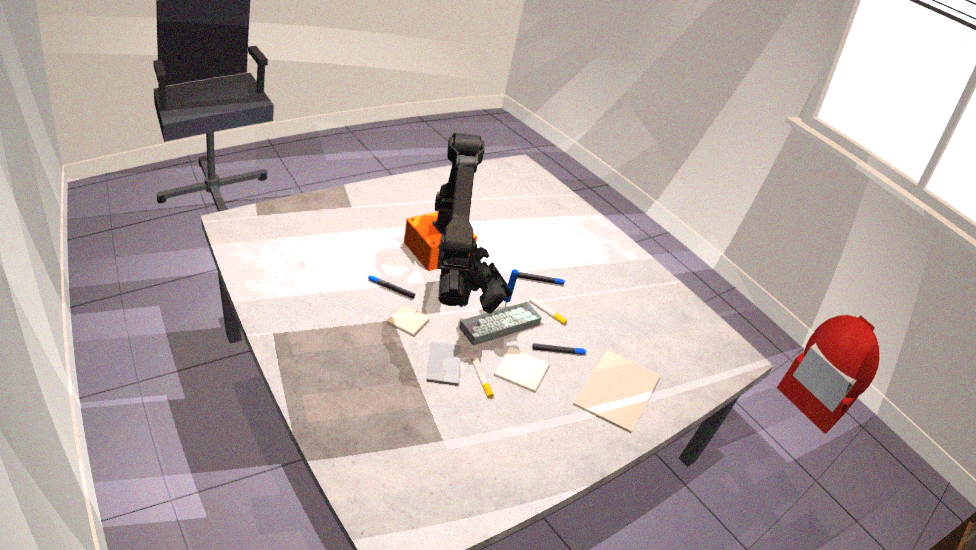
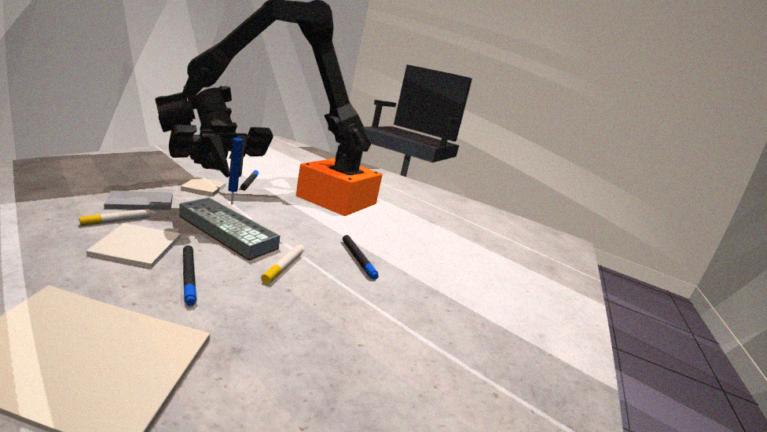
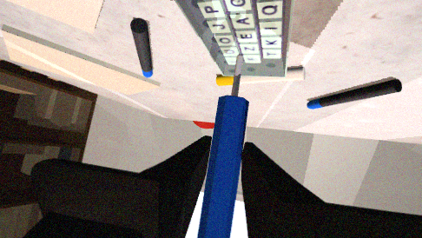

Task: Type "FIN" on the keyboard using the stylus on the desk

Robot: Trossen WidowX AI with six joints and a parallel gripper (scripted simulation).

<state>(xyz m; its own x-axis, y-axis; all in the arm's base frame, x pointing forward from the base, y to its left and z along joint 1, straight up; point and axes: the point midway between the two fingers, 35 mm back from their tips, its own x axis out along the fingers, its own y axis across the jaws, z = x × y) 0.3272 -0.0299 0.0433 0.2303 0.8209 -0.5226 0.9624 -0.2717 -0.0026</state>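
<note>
Right now my gripper tip is 10 cm above the N key, 2 cm to the left of it and 1 cm short of it. Round my gripper tip: blue stylus (1 cm below); then stylus tip (5 cm below).
</note>
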